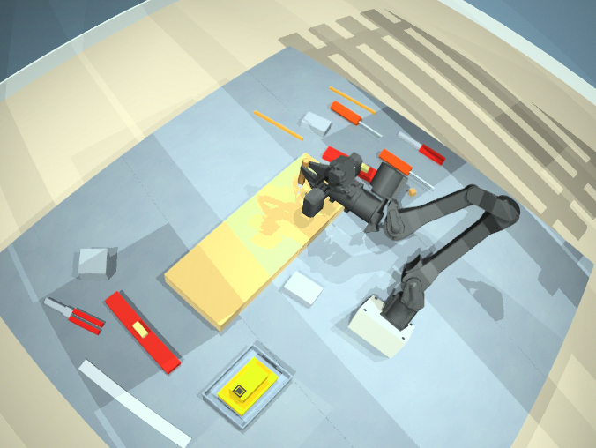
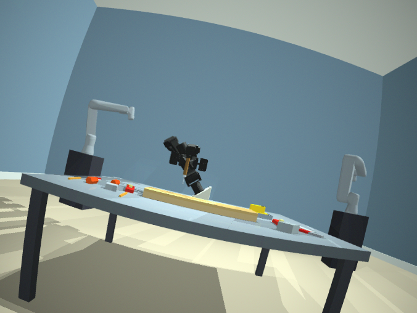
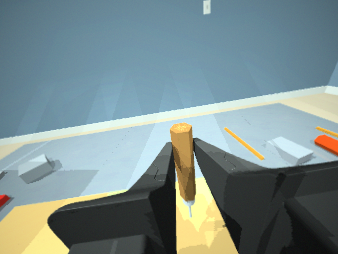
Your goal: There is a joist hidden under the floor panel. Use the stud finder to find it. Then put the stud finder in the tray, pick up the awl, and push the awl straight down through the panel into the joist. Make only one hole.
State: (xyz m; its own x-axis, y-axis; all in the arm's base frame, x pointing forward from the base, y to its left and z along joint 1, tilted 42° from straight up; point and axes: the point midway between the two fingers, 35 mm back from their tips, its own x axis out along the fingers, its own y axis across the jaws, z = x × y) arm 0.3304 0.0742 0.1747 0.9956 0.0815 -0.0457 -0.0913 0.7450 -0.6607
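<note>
Now: the awl 6 cm below my gripper tip. The rest, counted from my gripper tip: small wooden cube (31 cm to the right, 19 cm below, 17 cm behind); then shallow grey tray (40 cm to the left, 26 cm behind, 19 cm below); then yellow stud finder (41 cm to the left, 27 cm behind, 15 cm below).
</note>
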